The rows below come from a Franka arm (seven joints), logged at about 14 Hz.
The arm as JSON. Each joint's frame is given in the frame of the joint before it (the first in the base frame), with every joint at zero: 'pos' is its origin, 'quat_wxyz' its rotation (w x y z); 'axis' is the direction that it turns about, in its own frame. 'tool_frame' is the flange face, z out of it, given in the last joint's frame.
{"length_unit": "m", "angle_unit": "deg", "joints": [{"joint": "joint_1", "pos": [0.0, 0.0, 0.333], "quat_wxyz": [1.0, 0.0, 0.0, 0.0], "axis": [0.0, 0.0, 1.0]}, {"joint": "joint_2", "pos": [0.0, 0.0, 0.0], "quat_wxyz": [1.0, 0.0, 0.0, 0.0], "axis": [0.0, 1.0, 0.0]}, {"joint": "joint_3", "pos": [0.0, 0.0, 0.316], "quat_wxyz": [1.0, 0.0, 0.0, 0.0], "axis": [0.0, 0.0, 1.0]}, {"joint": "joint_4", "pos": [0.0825, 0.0, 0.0], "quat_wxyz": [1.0, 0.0, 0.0, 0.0], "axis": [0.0, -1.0, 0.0]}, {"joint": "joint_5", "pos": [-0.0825, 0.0, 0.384], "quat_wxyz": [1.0, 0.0, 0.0, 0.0], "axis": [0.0, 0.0, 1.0]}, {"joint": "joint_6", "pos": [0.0, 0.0, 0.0], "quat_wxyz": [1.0, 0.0, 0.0, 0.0], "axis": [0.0, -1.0, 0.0]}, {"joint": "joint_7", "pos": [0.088, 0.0, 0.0], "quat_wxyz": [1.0, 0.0, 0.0, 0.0], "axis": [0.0, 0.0, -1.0]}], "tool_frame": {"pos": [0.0, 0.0, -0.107], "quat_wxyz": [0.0, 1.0, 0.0, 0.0]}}
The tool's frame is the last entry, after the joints.
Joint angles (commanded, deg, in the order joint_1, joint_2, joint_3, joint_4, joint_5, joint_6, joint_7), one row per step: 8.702 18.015 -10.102 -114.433 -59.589 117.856 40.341; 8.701 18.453 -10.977 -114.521 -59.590 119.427 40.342; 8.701 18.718 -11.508 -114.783 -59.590 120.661 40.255; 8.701 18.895 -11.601 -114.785 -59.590 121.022 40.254; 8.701 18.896 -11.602 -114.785 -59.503 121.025 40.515; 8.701 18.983 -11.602 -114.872 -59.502 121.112 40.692; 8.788 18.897 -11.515 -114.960 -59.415 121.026 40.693; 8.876 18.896 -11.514 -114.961 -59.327 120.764 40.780; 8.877 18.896 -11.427 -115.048 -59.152 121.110 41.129; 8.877 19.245 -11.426 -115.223 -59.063 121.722 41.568; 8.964 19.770 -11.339 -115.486 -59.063 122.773 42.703; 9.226 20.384 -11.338 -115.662 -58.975 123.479 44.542; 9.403 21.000 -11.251 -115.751 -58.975 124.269 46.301; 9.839 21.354 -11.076 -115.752 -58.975 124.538 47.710; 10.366 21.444 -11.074 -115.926 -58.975 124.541 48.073; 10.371 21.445 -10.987 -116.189 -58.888 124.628 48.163; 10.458 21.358 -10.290 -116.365 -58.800 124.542 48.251; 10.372 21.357 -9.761 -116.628 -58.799 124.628 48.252
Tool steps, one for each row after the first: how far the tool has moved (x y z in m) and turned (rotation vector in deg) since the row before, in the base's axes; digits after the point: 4 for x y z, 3 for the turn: 0.0008 -0.0058 -0.0041 0.561 -0.279 0.207; -0.0003 -0.0030 -0.0039 0.502 -0.033 0.351; 0.0003 -0.0002 -0.0017 0.150 -0.003 0.151; 0.0000 0.0000 -0.0001 0.076 -0.211 -0.220; -0.0004 0.0001 -0.0015 0.049 -0.008 -0.059; -0.0004 0.0016 0.0001 0.058 0.042 0.047; -0.0003 0.0004 -0.0001 -0.083 0.054 -0.197; 0.0000 0.0016 -0.0007 0.372 -0.363 -0.034; -0.0003 0.0011 -0.0047 0.390 -0.129 0.051; -0.0002 0.0037 -0.0070 0.630 -0.606 0.108; -0.0003 0.0040 -0.0073 0.496 -0.976 -0.542; 0.0002 0.0041 -0.0067 0.521 -1.019 -0.389; 0.0004 0.0067 -0.0037 0.266 -0.833 -0.151; -0.0007 0.0053 -0.0021 0.015 -0.013 0.282; -0.0014 0.0010 -0.0019 0.151 0.156 -0.001; -0.0007 0.0076 -0.0010 0.276 0.107 0.549; -0.0013 0.0044 -0.0022 0.241 0.255 0.441
